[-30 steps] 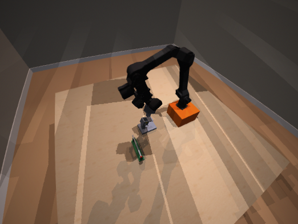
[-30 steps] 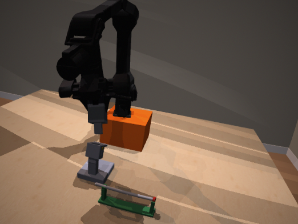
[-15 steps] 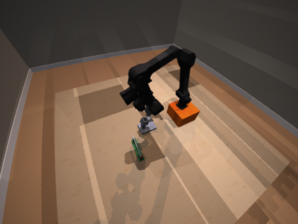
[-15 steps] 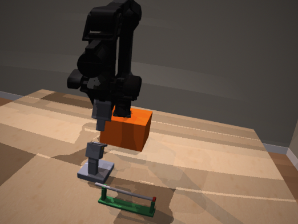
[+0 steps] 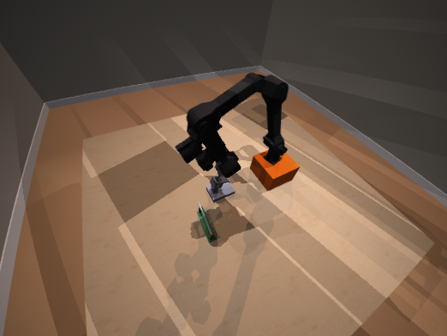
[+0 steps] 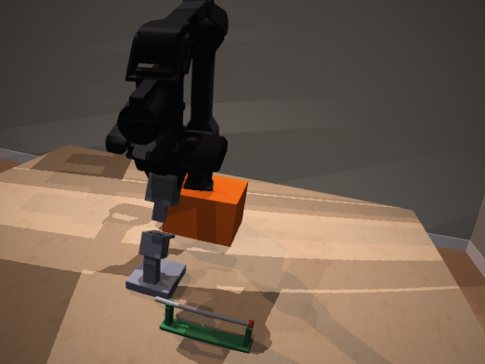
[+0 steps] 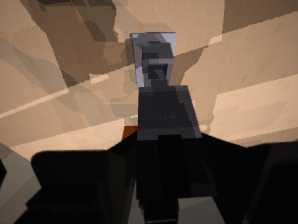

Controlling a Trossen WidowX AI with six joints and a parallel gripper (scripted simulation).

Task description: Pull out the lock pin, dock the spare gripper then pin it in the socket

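Now: the green rack 170 mm ahead of my gripper tip, 90 mm to the left of it and 150 mm below it. The rest, counted from my gripper tip: socket (30 mm ahead, 120 mm below); spare gripper (10 mm ahead).
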